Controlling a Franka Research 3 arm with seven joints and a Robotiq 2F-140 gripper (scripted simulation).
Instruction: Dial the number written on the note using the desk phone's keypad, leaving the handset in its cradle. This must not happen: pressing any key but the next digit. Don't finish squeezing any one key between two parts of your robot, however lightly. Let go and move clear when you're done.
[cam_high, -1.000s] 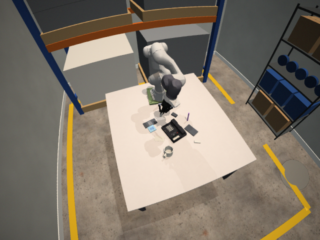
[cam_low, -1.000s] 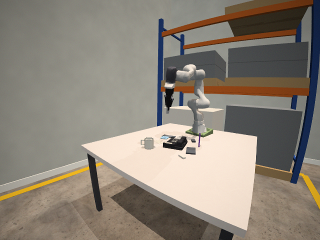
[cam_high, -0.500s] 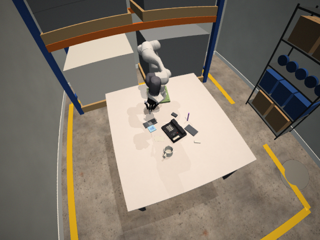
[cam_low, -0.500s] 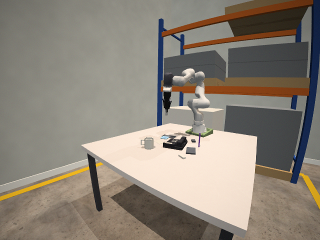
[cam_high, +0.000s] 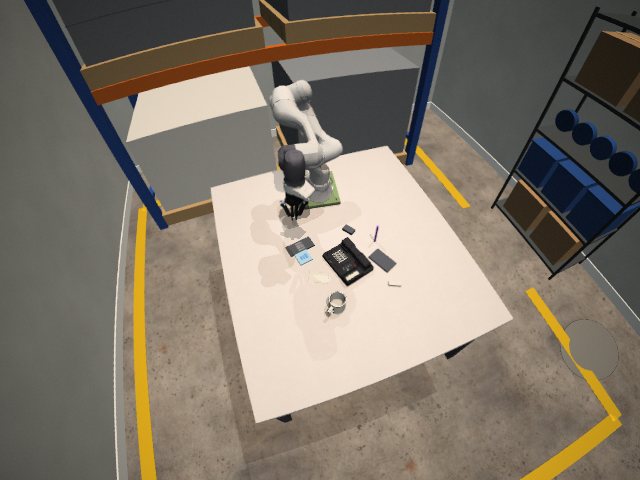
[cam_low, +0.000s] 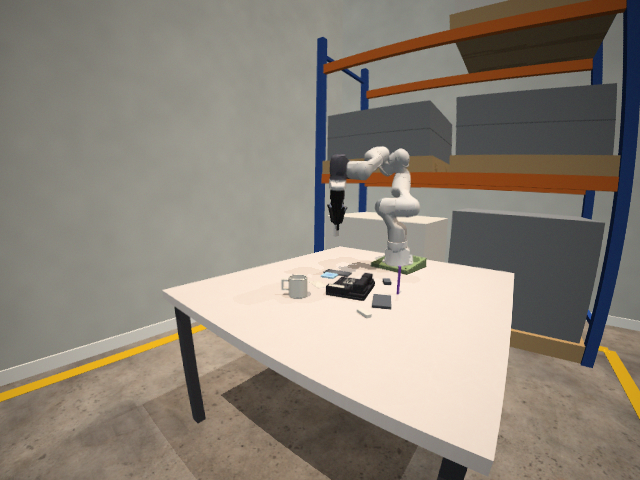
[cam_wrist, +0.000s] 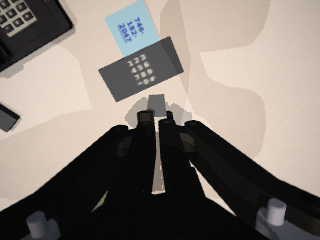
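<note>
The handset lies 240 mm to the left of my hand, 200 mm ahead of it and 190 mm below it. The rest, counted from my hand: mug: 390 mm ahead, 200 mm below, 10 mm to the left; then purple pen: 390 mm to the left, 170 mm below, 160 mm ahead; then note: 240 mm below, 210 mm ahead, 10 mm to the left.
</note>
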